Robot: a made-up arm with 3 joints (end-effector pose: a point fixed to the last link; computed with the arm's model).
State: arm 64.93 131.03 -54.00
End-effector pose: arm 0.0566 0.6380 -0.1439 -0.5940 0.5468 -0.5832 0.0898
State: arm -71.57 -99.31 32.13
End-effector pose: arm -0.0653 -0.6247 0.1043 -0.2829 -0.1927 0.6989 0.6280
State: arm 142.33 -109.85 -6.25
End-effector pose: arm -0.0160 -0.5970 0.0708 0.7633 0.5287 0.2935 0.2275
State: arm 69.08 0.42 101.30
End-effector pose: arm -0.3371 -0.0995 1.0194 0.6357 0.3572 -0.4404 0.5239
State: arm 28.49 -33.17 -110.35
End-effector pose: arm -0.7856 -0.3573 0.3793 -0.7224 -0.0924 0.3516 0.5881
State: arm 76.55 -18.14 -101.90
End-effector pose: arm -0.3428 -0.1770 0.9743 -0.5405 0.2893 0.5530 0.5642
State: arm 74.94 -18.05 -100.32
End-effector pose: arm -0.3654 -0.1737 0.9659 -0.5407 0.2893 0.5411 0.5754
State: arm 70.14 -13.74 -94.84
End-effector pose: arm -0.4359 -0.1137 0.9530 -0.5518 0.3139 0.4863 0.6004
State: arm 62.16 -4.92 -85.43
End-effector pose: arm -0.5476 0.0090 0.9112 -0.5642 0.3540 0.3769 0.6437
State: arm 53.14 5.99 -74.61
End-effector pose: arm -0.6524 0.1595 0.8262 -0.5599 0.3836 0.2335 0.6963
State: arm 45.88 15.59 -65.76
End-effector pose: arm -0.7095 0.2865 0.7315 -0.5397 0.3921 0.1047 0.7375
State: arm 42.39 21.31 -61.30
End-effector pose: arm -0.7225 0.3582 0.6768 -0.5246 0.3936 0.0328 0.7542
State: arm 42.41 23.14 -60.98
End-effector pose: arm -0.7153 0.3800 0.6713 -0.5259 0.4002 0.0187 0.7502
